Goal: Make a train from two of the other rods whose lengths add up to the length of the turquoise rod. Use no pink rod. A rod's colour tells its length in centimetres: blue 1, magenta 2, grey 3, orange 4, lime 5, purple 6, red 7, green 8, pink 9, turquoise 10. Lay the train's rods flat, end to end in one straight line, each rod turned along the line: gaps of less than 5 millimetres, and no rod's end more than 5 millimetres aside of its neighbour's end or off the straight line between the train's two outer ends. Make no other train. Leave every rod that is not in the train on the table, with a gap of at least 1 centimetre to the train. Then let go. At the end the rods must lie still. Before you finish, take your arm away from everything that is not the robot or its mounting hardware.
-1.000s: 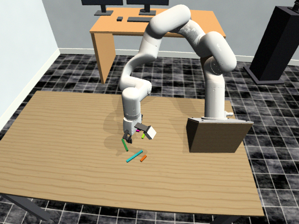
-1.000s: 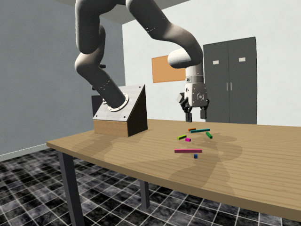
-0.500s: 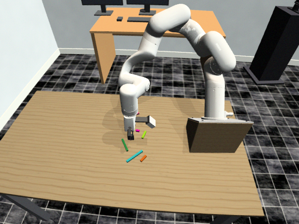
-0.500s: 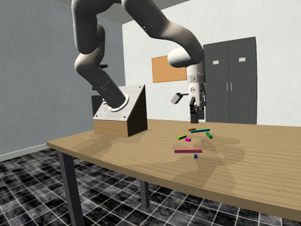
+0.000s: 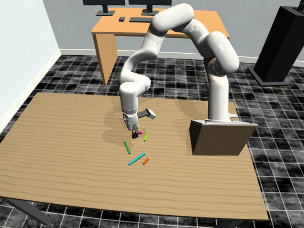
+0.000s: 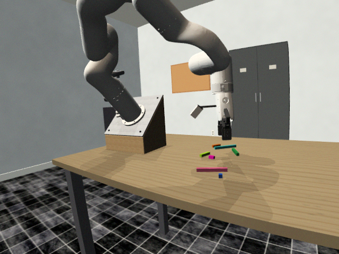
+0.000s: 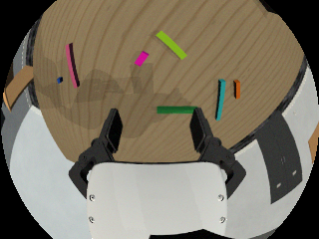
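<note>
The magenta rod is 40 mm behind my hand, 40 mm to the right of it and 80 mm below it. Round my hand: lime rod: 70 mm behind, 80 mm below; then turquoise rod: 20 mm behind, 130 mm to the left, 80 mm below; then green rod: 30 mm ahead, 60 mm to the left, 80 mm below.
</note>
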